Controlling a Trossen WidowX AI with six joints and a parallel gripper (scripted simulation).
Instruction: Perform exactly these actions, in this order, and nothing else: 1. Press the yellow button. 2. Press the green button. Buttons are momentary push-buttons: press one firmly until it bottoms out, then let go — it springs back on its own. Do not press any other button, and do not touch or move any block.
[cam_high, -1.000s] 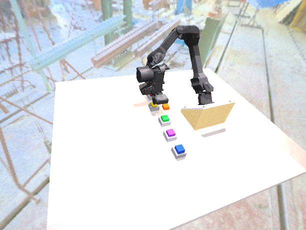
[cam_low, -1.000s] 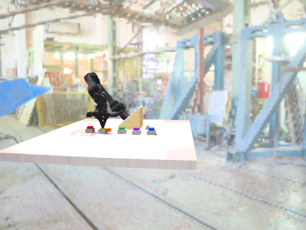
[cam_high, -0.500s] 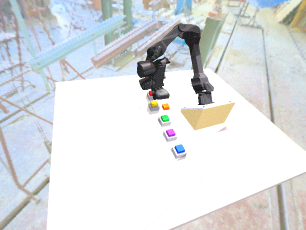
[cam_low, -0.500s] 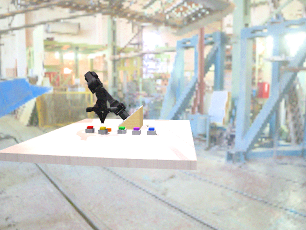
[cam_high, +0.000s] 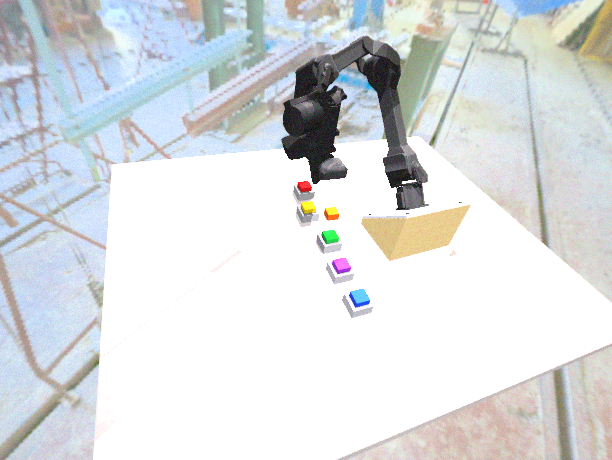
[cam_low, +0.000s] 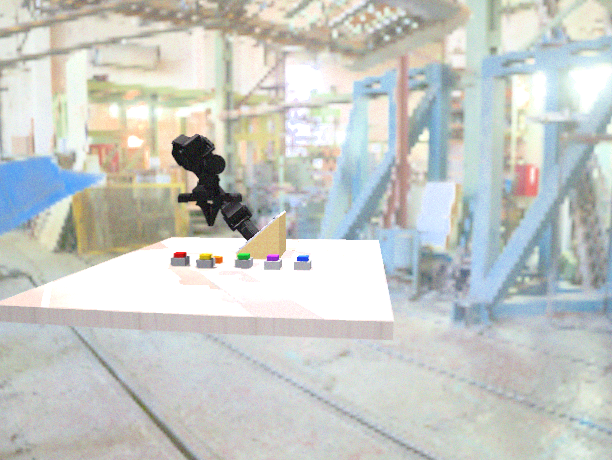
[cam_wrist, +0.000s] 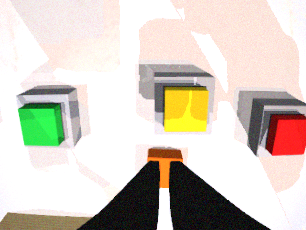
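My gripper tip is now 10 cm to the right of the green button, 9 cm above it and 2 cm past it. Also, from my gripper tip: yellow button 9 cm below, 2 cm to the right; orange block 12 cm below, 7 cm behind; red button 11 cm to the right, 9 cm below, 3 cm behind.
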